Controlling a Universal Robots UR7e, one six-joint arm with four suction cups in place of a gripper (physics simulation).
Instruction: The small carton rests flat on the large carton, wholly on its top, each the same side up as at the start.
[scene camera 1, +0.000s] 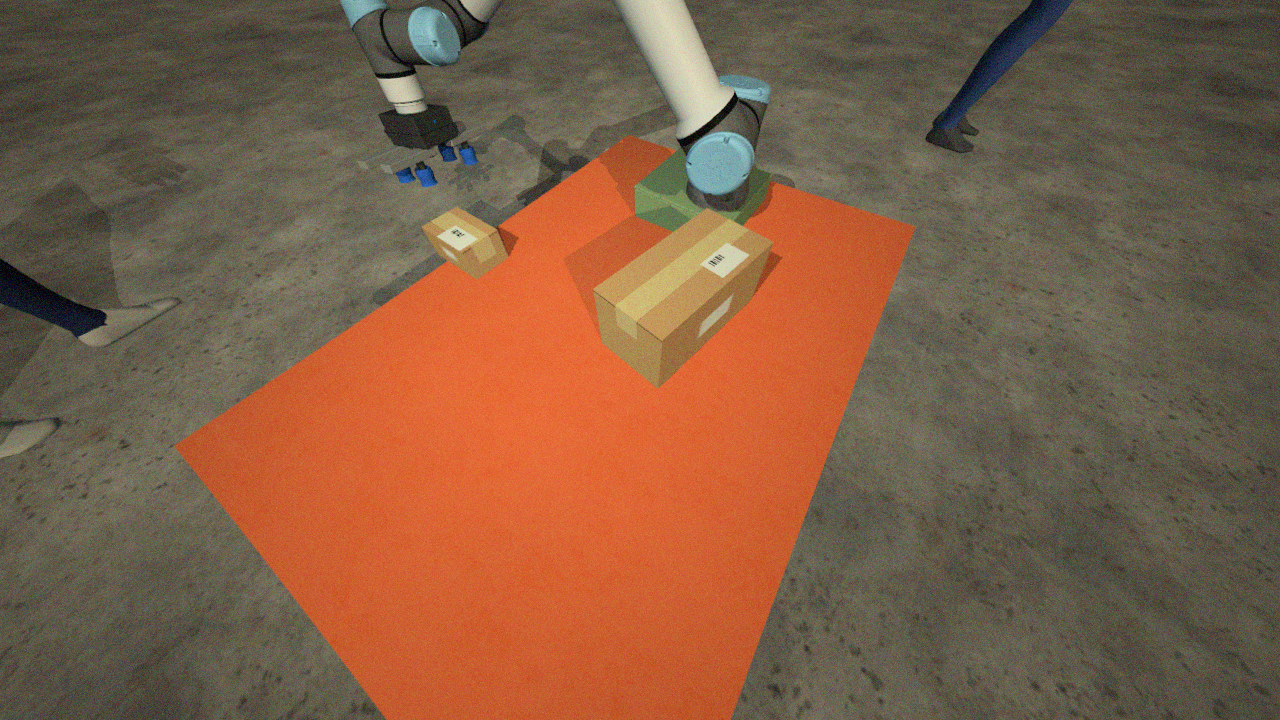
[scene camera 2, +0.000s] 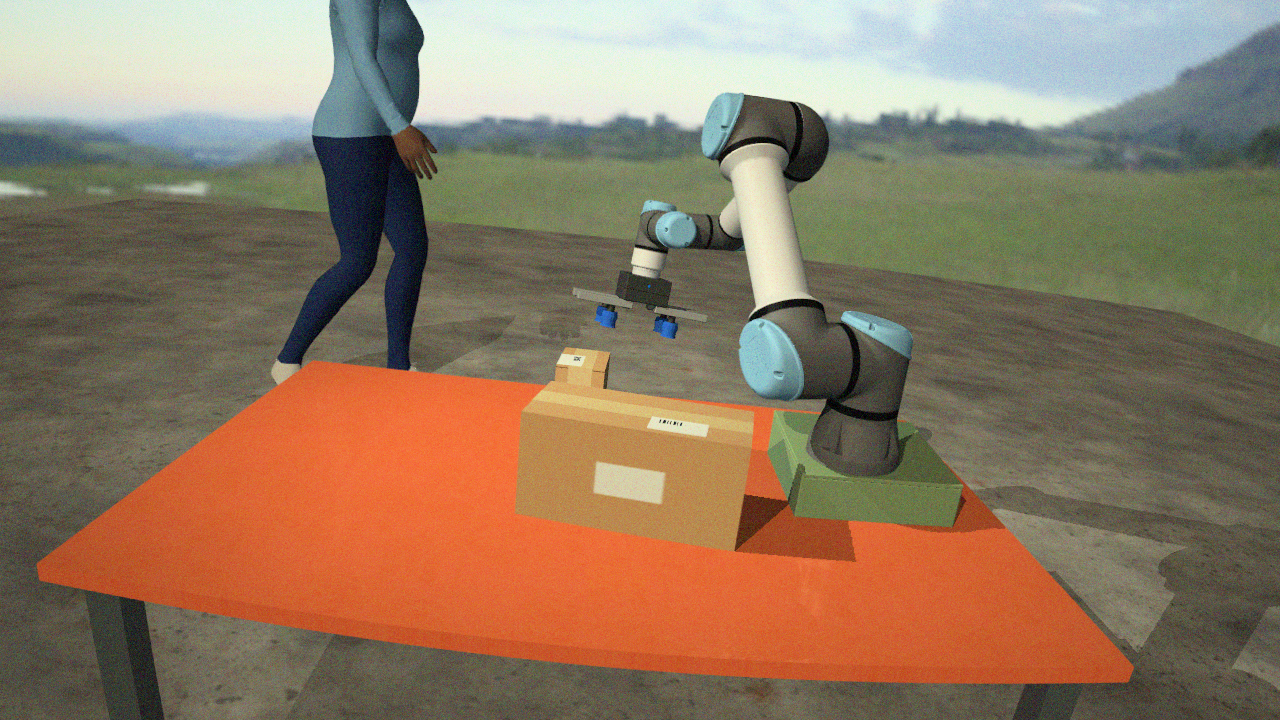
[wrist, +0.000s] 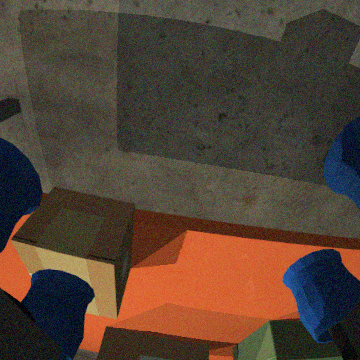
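Where they show: end effector, tool point: (scene camera 1: 440, 170) (scene camera 2: 634, 329) (wrist: 187, 239); arm's base, origin of the base link: (scene camera 2: 851, 455).
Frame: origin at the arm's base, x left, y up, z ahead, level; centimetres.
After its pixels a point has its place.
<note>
The small carton (scene camera 1: 460, 254) {y -0.9, x -33.3, z 52.8 cm} (scene camera 2: 580, 368) {y 0.1, x -32.1, z 47.9 cm} (wrist: 70, 225) {y -2.8, x -46.7, z 48.4 cm} stands upright by the table's long edge, label on top, apart from the large carton. The large carton (scene camera 1: 675, 277) {y 7.8, x 12.8, z 38.4 cm} (scene camera 2: 631, 470) {y 1.9, x 20.5, z 34.9 cm} (wrist: 155, 345) {y -5.1, x 4.9, z 34.0 cm} stands on the table nearer the arm's base, taped top with a label facing up; part of it shows at the bottom of the wrist view. My gripper (scene camera 1: 436, 163) {y 3.8, x -56.4, z 38.8 cm} (scene camera 2: 635, 322) {y 3.8, x -56.4, z 38.8 cm} (wrist: 185, 240) {y 3.8, x -56.4, z 38.8 cm} is open, its four blue suction cups holding nothing. It hangs higher than the small carton and to its side, out past the table edge.
The orange table (scene camera 1: 501, 501) {y -7.7, x 10.8, z 81.5 cm} (scene camera 2: 358, 555) {y -7.6, x 36.4, z 67.2 cm} (wrist: 220, 270) {y -7.7, x -36.0, z 29.3 cm} bears both cartons and the green base block (scene camera 1: 657, 204) {y -1.7, x -10.5, z 10.6 cm} (scene camera 2: 877, 497) {y -3.4, x 8.2, z -3.1 cm} (wrist: 300, 337) {y -3.7, x -18.1, z 3.8 cm} under the arm. A person (scene camera 2: 371, 161) stands behind the table's far left corner. Another person's leg (scene camera 1: 993, 67) shows at upper right in scene camera 1.
</note>
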